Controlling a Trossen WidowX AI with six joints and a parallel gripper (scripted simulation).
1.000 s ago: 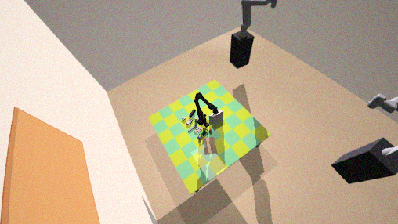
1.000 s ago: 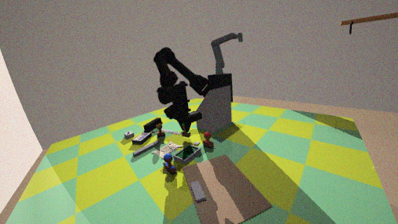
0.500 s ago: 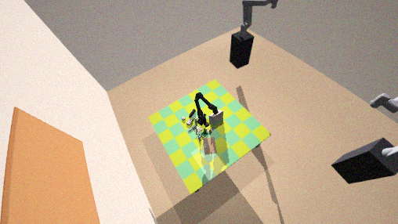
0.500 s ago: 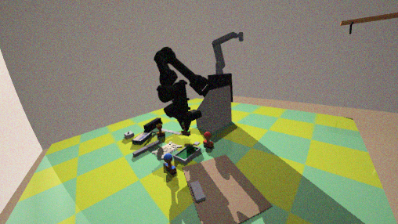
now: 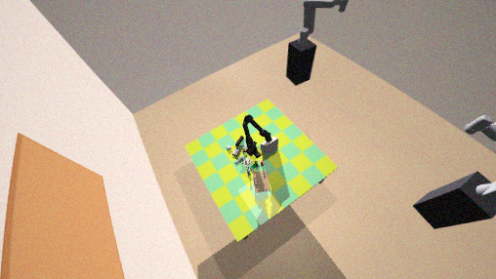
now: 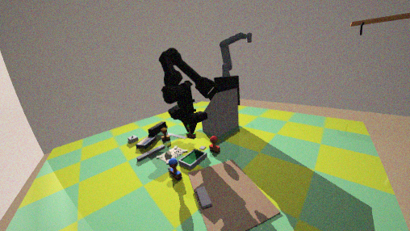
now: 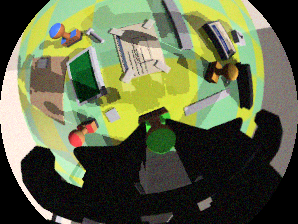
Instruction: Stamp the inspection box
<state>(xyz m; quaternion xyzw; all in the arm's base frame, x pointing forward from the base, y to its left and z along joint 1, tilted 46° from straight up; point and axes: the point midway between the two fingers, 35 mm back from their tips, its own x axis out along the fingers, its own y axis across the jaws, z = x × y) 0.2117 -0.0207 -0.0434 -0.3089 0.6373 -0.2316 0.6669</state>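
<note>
My gripper tip is 7 cm short of the green ink pad, 11 cm to the right of it and 5 cm above it. The rest, counted from my gripper tip: red-knobbed stamp 2 cm behind, 13 cm to the left, 3 cm below; orange-knobbed stamp 8 cm ahead, 12 cm to the right, 3 cm below; white card 11 cm ahead, 2 cm to the left, 5 cm below.
</note>
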